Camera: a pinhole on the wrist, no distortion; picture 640 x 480 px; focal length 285.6 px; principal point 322.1 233.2 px. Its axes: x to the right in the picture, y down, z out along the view. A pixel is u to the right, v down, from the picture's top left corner.
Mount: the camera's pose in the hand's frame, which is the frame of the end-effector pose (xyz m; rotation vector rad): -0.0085 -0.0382 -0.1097 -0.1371 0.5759 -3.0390
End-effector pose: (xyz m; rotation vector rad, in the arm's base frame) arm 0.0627 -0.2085 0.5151 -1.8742 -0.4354 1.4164
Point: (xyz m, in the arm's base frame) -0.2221 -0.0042 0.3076
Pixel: 216 59
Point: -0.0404 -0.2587 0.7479
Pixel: outside the picture
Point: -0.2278 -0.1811 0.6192
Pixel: 466 121
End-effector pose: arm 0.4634 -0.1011 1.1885 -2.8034 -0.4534 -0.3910
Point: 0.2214 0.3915 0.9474
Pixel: 435 362
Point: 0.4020 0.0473 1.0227
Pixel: 405 200
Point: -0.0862 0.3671 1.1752
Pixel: outside the picture
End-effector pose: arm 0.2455 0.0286 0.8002 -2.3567 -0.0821 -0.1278
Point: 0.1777 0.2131 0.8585
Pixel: 413 306
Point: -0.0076 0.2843 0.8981
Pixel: 610 389
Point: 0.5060 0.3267 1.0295
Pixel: 71 450
